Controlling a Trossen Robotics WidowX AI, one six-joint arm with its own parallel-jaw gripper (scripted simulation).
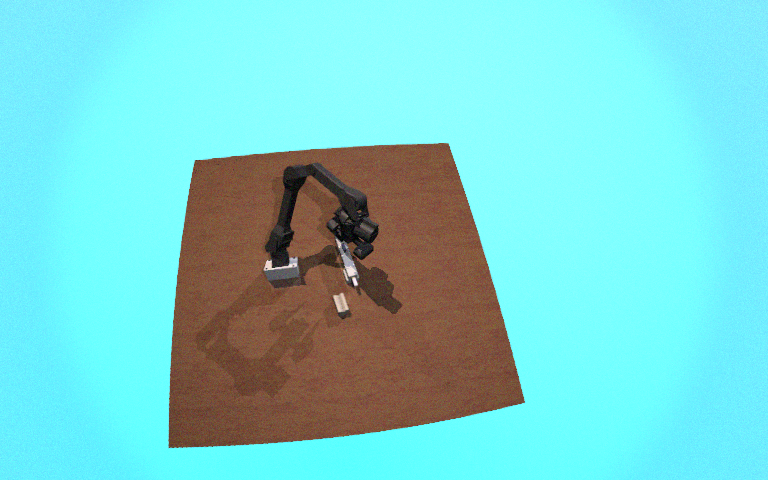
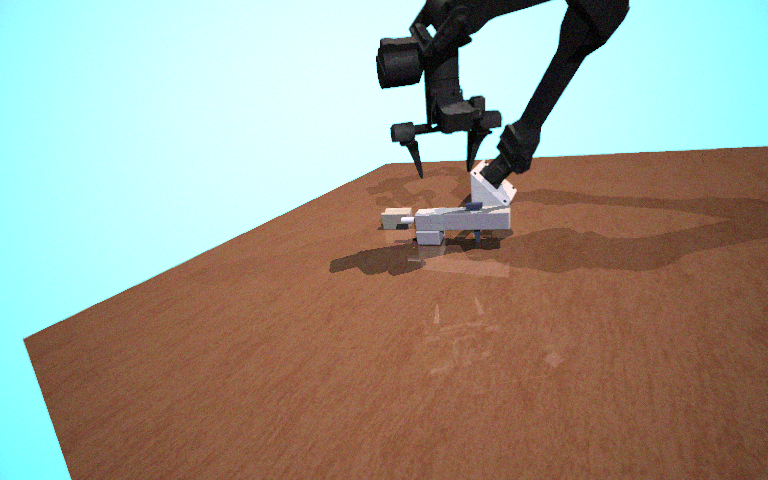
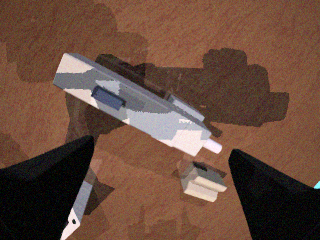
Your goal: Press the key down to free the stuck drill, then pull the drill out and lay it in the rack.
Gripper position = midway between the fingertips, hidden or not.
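Note:
In image 2 you'd see my gripper [image 2: 445,174], which is open and holding nothing, and there's a grey-white housing [image 2: 431,224] in that one too. Image 3 has my gripper [image 3: 165,150] again, plus the housing [image 3: 173,122] and a small beige rack [image 3: 197,181].

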